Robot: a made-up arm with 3 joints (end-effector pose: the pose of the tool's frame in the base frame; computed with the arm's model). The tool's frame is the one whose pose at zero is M. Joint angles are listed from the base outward.
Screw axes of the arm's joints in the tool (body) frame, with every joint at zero. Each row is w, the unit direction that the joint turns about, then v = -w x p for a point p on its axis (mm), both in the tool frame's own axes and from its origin. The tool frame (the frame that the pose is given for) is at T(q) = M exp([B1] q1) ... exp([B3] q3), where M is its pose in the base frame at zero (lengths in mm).
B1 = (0, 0, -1, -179.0, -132.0, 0.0)
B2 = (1, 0, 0, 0.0, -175.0, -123.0)
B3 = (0, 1, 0, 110.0, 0.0, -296.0)
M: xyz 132.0 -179.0 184.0 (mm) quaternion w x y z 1 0 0 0
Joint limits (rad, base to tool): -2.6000..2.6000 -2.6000..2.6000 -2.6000..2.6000
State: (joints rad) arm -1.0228 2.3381 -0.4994
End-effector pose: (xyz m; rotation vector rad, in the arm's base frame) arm 0.1838 -0.0616 -0.2901 2.0475 0.8741 -0.0320
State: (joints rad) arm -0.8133 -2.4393 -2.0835
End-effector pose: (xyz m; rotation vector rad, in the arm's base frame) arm -0.4321 -0.1489 -0.1169 0.9074 1.3139 -2.3217
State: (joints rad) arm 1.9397 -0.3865 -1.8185
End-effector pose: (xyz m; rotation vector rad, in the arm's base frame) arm 0.0795 0.3372 0.3564 -1.7318 -0.8360 -1.0105
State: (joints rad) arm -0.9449 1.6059 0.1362
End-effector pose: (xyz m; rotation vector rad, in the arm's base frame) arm 0.2347 0.0083 -0.1186 1.4348 0.8566 0.8339
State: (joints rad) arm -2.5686 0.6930 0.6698
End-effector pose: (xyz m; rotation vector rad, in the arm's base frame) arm -0.0442 0.1830 -0.0946 -0.5936 1.1387 2.5473
